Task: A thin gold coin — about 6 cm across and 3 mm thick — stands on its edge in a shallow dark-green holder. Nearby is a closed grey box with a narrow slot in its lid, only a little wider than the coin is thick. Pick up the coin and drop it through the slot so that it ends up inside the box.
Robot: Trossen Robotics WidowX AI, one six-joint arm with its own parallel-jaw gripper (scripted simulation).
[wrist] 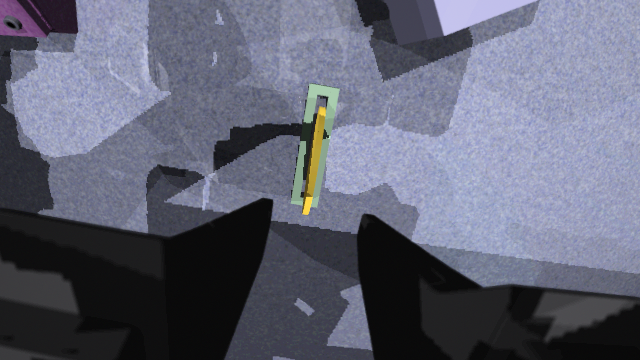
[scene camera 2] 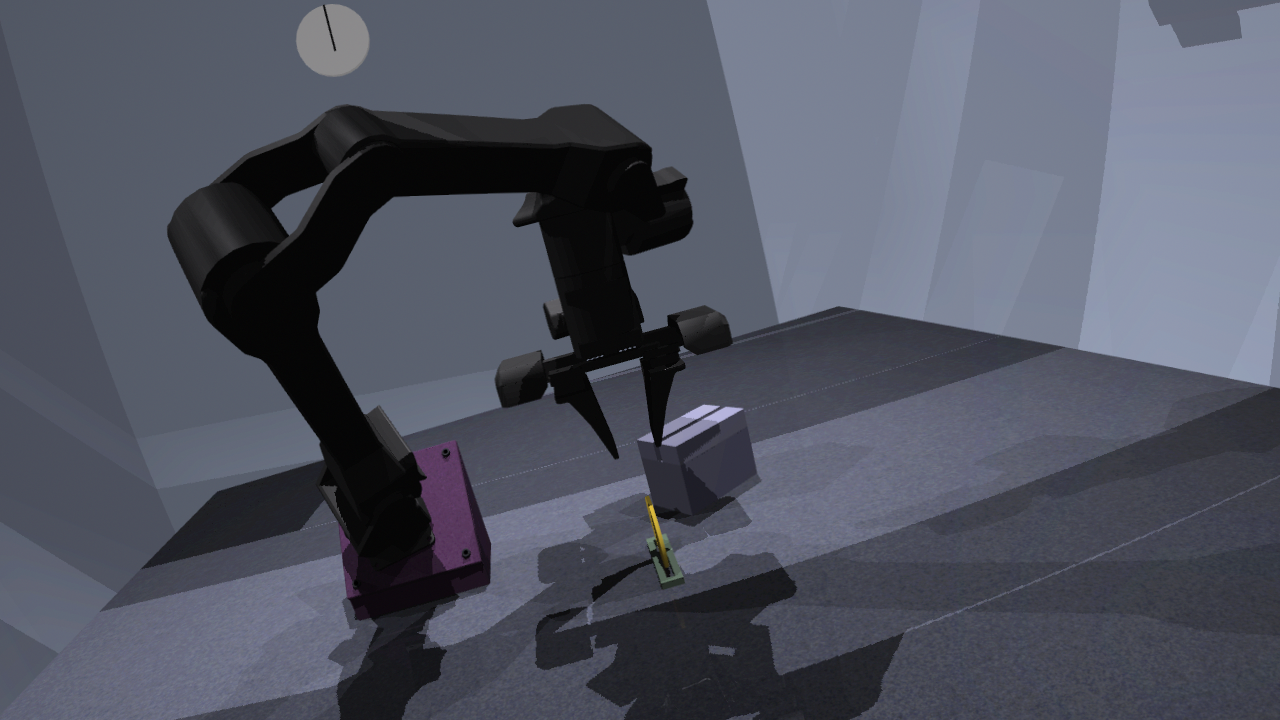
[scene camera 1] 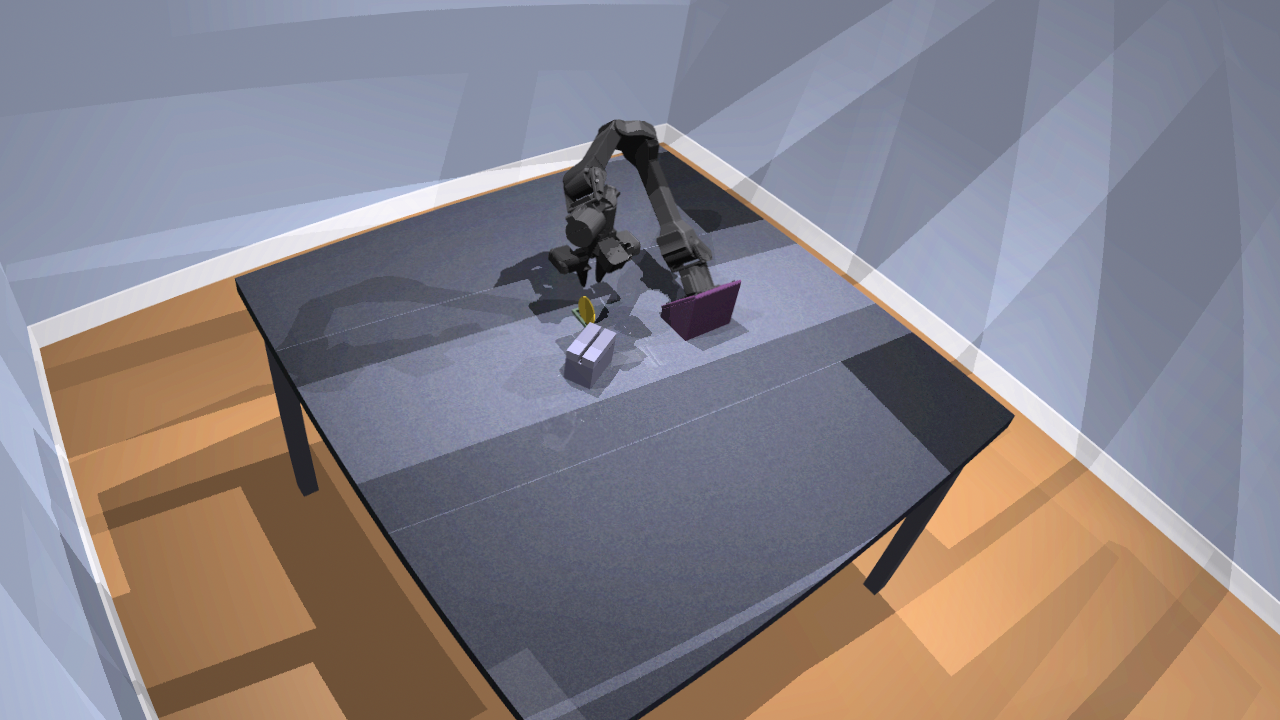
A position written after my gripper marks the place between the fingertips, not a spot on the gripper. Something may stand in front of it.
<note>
I see my gripper point(scene camera 2: 637, 451) and a gold coin point(wrist: 315, 152).
My gripper also shows in the wrist view point(wrist: 316, 218) and in scene camera 1 point(scene camera 1: 590, 284).
</note>
